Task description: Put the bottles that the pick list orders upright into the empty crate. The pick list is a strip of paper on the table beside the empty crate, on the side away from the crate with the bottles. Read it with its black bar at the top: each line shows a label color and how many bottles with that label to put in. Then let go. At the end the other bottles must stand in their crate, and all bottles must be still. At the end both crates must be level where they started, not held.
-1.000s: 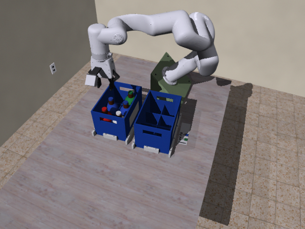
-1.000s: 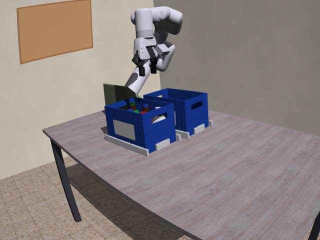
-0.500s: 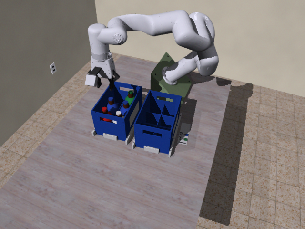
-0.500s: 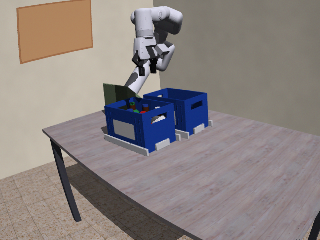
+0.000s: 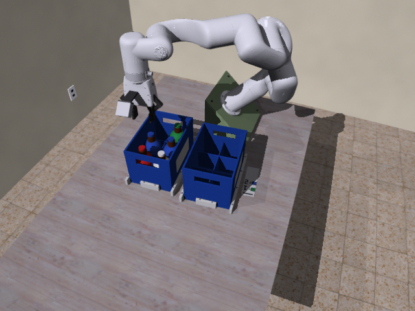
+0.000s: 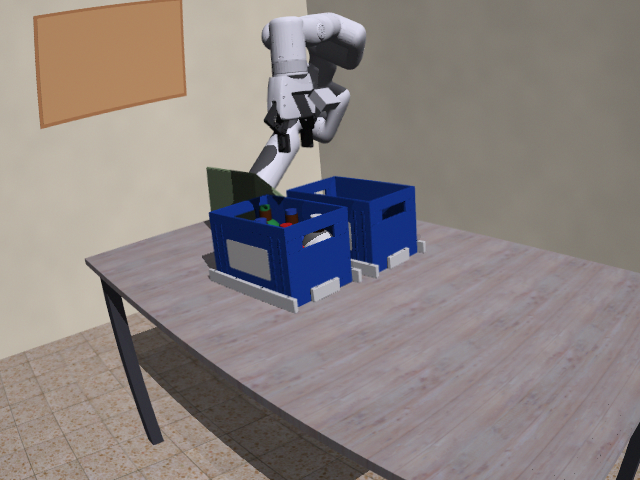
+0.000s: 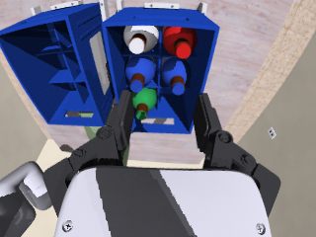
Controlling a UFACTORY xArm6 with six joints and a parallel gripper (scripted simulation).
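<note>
Now: hand 25 cm above the green-labelled bottle, 19 cm past it and 1 cm to the right of it. The rest, counted from my hand: white-labelled bottle: 25 cm below, 4 cm to the left, 2 cm behind; blue-labelled bottle: 25 cm below, 10 cm behind, 3 cm to the left; red-label bottle: 25 cm below, 4 cm to the right, 1 cm behind.
</note>
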